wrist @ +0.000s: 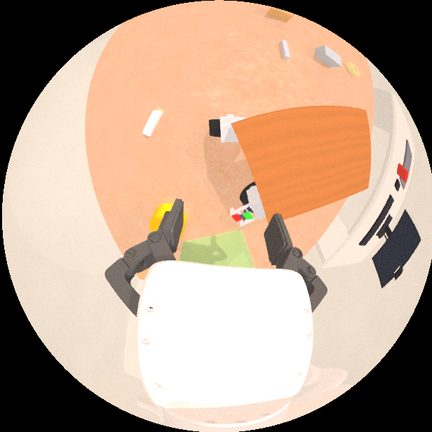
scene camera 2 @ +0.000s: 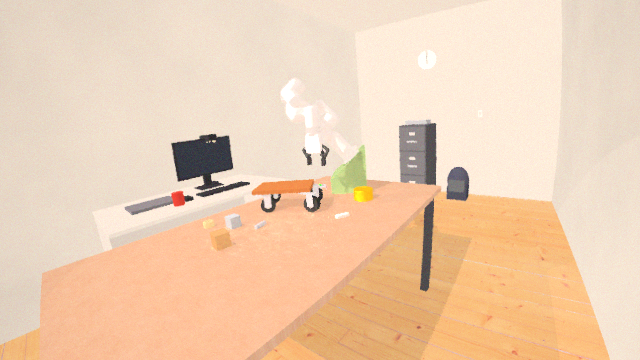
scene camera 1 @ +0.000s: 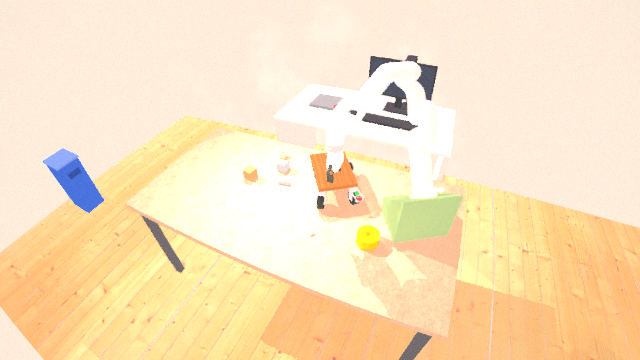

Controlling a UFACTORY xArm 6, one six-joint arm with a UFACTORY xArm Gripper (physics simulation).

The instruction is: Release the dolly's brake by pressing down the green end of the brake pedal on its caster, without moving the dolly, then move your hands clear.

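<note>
The dolly (scene camera 1: 346, 181) (scene camera 2: 285, 187) (wrist: 310, 160) stands upright on its wheels, with an orange deck. The brake pedal sticks out from one caster (wrist: 256, 202) at the dolly's end nearest the green block. The pedal's green end (scene camera 1: 357, 193) (scene camera 2: 320, 185) (wrist: 248, 215) is beside its red end (scene camera 1: 359, 199) (wrist: 236, 217). The pedal's tilt is too small to tell. My gripper (scene camera 1: 330, 176) (scene camera 2: 316, 163) (wrist: 227, 217) is open and empty, fingers down, above the height of the deck and pedal and apart from both. In the wrist view the pedal shows between the fingers.
A green block (scene camera 1: 422, 217) (scene camera 2: 350, 175) (wrist: 215, 247) stands by the arm's base, near a yellow cylinder (scene camera 1: 368, 238) (scene camera 2: 363, 194) (wrist: 161, 217). A white stick (scene camera 2: 342, 215) (wrist: 152, 123), grey cube (scene camera 1: 283, 166) (scene camera 2: 233, 221) (wrist: 327, 56) and orange cube (scene camera 1: 250, 174) (scene camera 2: 220, 239) lie on the table.
</note>
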